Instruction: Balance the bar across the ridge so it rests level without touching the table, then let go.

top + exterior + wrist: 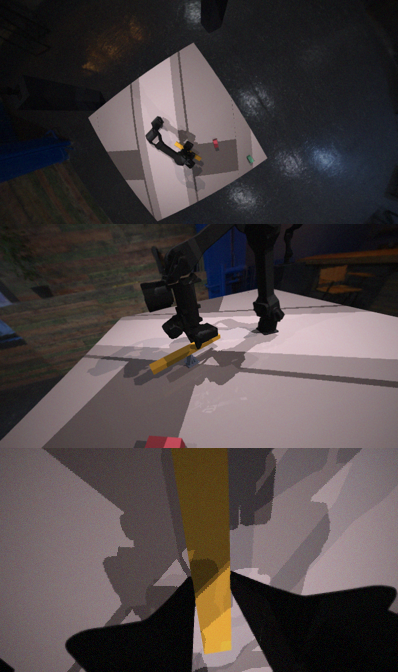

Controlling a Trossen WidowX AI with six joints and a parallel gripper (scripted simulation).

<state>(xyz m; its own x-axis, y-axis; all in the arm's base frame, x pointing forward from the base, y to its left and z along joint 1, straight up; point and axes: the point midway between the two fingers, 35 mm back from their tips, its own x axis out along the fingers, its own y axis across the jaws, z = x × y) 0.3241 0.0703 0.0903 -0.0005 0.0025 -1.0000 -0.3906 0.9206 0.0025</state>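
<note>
Now: gripper tip 3 cm short of the yellow bar and 1 cm to the right of it. Also, from my gripper tip: green block (43 cm to the left, 42 cm ahead, 4 cm below); red block (24 cm to the left, 11 cm ahead, 4 cm below).
</note>
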